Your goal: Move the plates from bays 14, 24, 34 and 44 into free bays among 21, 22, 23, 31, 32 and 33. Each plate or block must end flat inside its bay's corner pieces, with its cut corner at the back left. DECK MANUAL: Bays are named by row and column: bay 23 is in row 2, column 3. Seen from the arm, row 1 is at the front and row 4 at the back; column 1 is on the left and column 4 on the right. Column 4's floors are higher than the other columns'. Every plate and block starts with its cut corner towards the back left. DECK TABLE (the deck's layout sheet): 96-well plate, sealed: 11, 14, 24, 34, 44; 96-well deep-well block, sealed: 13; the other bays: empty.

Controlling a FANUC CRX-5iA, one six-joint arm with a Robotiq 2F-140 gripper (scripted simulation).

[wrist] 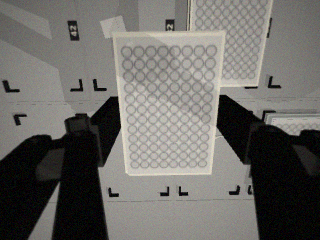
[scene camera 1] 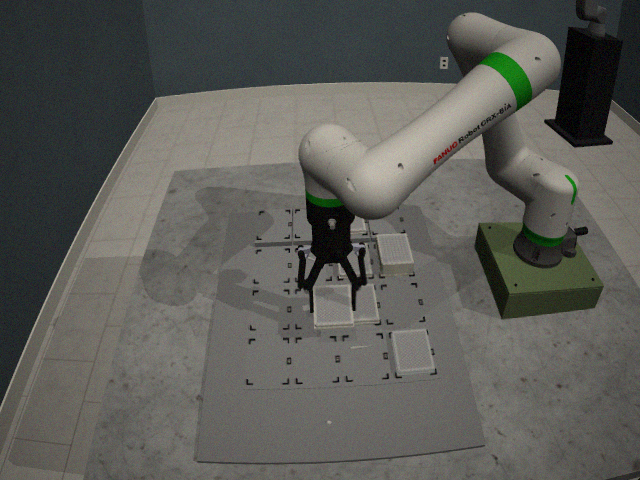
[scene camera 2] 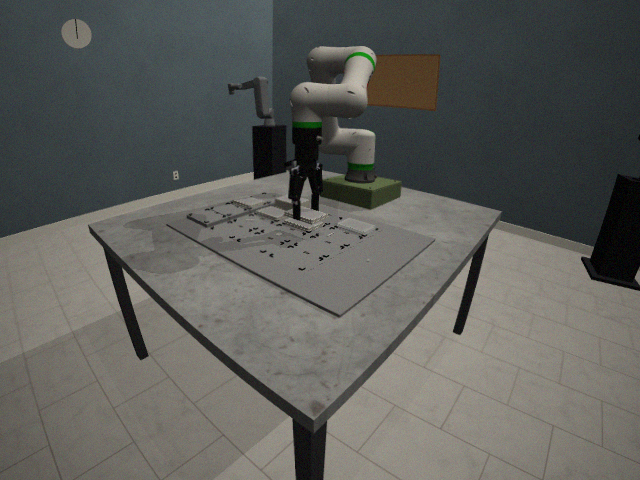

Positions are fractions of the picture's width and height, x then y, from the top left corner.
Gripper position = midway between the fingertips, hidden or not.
In view: my gripper (scene camera 1: 0.52, 0.64).
My gripper is seen too in the wrist view (wrist: 0.53, 0.46) and in scene camera 2 (scene camera 2: 0.48, 0.45).
